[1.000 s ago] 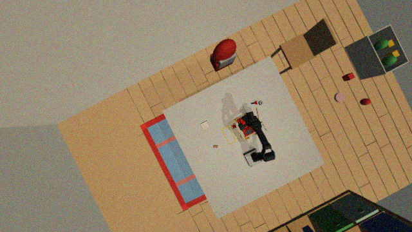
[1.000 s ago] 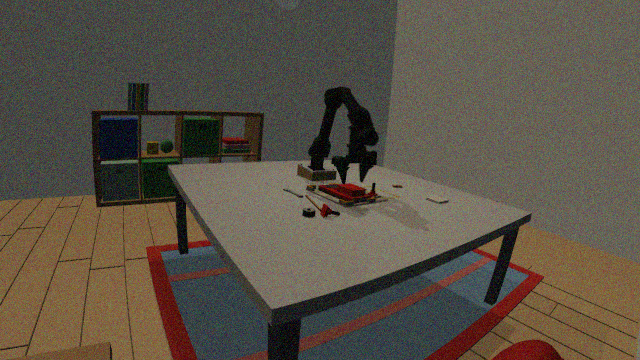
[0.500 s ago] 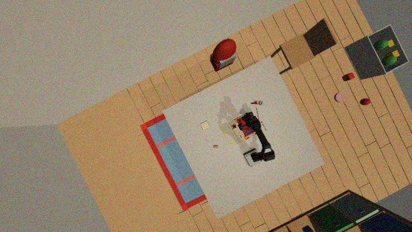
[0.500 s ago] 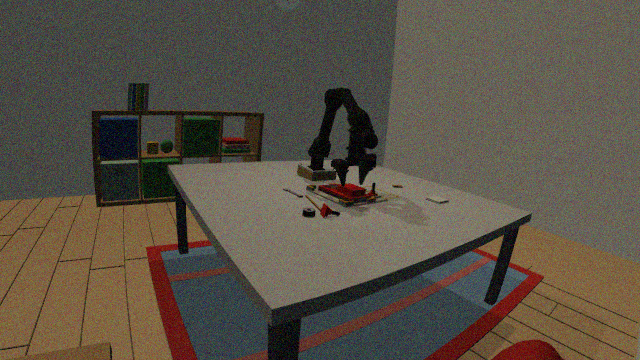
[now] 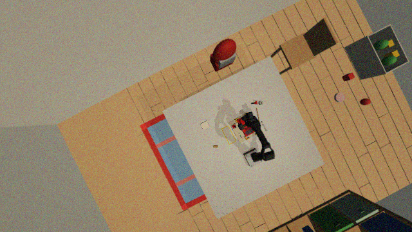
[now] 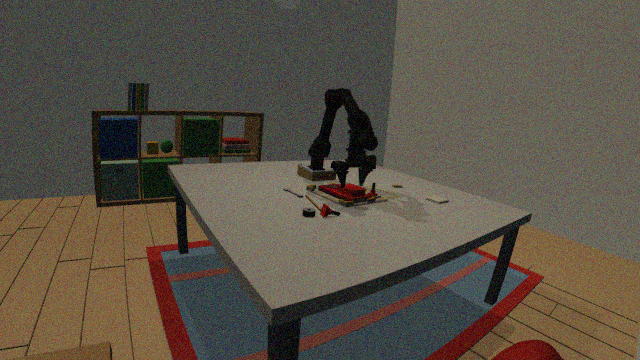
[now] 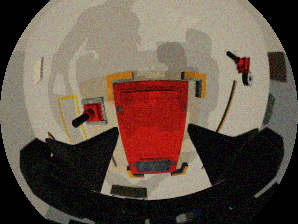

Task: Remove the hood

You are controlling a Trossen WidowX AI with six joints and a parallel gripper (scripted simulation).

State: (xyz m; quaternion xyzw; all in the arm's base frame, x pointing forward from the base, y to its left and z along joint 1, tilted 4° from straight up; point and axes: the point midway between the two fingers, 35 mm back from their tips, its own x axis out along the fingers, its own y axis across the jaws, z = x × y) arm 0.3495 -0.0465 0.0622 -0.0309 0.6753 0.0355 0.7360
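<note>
Right now the red hood is 10 mm below my gripper tip. Round my gripper tip: grey tool 130 mm behind, 190 mm to the right, 50 mm below; then thin stick 10 mm ahead, 170 mm to the right, 50 mm below; then black wheel 120 mm ahead, 250 mm to the right, 40 mm below.
</note>
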